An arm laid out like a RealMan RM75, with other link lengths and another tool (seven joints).
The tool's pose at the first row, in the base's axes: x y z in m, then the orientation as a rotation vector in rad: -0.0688 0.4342 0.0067 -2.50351 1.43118 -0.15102
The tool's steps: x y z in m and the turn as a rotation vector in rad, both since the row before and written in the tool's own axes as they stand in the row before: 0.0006 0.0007 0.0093 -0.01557 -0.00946 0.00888; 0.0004 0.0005 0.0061 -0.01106 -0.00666 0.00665; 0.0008 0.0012 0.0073 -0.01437 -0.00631 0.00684; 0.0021 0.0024 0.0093 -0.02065 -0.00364 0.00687; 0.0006 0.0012 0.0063 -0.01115 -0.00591 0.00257; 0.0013 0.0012 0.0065 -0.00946 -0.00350 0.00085
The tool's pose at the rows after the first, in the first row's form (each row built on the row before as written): -0.0671 0.4349 -0.0025 -2.50653 1.44507 -0.12669; -0.0661 0.4353 -0.0085 -2.50830 1.45534 -0.10935; -0.0654 0.4353 -0.0159 -2.51253 1.46731 -0.09001; -0.0648 0.4339 -0.0256 -2.52237 1.48286 -0.06944; -0.0646 0.4338 -0.0320 -2.52715 1.48834 -0.05341; -0.0641 0.4331 -0.0387 -2.53268 1.49185 -0.04189
